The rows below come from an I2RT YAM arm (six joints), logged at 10 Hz.
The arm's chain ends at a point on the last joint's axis. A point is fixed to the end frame.
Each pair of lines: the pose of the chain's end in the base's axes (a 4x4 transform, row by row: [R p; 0 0 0 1], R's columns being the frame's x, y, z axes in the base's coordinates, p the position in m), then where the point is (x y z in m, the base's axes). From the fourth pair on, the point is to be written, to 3 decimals.
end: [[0.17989 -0.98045 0.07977 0.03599], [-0.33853 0.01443 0.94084 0.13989], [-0.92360 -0.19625 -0.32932 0.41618], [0 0 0 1]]
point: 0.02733 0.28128 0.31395
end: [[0.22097 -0.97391 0.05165 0.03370], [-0.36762 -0.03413 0.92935 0.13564], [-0.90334 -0.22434 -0.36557 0.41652], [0 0 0 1]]
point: 0.02242 0.27232 0.30832
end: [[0.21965 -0.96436 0.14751 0.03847], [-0.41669 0.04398 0.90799 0.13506], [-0.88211 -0.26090 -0.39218 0.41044], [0 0 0 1]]
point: 0.04333 0.26838 0.29766
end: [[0.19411 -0.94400 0.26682 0.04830], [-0.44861 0.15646 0.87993 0.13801], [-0.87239 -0.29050 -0.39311 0.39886], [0 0 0 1]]
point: 0.072 0.269 0.285
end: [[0.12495 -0.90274 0.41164 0.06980], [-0.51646 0.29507 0.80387 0.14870], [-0.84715 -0.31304 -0.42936 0.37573], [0 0 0 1]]
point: 0.116 0.268 0.257
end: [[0.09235 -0.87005 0.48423 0.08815], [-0.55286 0.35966 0.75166 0.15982], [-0.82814 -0.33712 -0.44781 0.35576], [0 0 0 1]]
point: 0.146 0.271 0.234
